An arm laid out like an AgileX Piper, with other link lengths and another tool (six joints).
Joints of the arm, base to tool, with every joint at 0 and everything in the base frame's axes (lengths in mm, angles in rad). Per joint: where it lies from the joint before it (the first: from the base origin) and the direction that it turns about. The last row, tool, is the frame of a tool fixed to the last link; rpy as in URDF.
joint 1: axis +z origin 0 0 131.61
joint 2: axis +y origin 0 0 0
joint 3: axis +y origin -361.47 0 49.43
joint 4: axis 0.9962 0 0.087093 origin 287.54 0 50.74
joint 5: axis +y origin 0 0 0
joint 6: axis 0.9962 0 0.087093 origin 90.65 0 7.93
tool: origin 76.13 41 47.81 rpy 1.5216 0.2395 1.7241
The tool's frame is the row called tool.
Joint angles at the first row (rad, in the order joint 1, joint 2, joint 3, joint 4, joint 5, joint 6):
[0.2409, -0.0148, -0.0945, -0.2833, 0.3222, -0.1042]
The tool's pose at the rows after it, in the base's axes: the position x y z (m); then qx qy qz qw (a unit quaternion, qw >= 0):
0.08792, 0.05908, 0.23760, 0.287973, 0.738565, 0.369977, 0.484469
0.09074, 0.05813, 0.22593, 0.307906, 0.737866, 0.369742, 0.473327
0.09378, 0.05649, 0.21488, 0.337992, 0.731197, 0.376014, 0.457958
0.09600, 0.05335, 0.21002, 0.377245, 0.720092, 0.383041, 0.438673
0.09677, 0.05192, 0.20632, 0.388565, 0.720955, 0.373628, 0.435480
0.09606, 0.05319, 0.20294, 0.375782, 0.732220, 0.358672, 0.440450
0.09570, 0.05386, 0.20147, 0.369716, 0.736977, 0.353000, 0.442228
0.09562, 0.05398, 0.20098, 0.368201, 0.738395, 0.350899, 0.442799
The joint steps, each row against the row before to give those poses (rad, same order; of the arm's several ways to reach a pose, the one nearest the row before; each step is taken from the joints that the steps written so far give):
[-0.0330, 0.0000, 0.0539, 0.0500, -0.0018, -0.0110]
[-0.0282, 0.0000, 0.0299, 0.0357, -0.0051, -0.0040]
[-0.0381, 0.0001, 0.0309, 0.0588, -0.0052, -0.0014]
[-0.0470, -0.0001, 0.0068, 0.0729, 0.0280, -0.0008]
[-0.0305, 0.0001, 0.0000, 0.0283, 0.0207, -0.0295]
[-0.0043, -0.0001, 0.0000, 0.0048, 0.0069, -0.0516]
[0.0000, 0.0000, 0.0005, 0.0020, 0.0018, -0.0211]
[-0.0010, 0.0001, 0.0000, 0.0007, 0.0011, -0.0069]

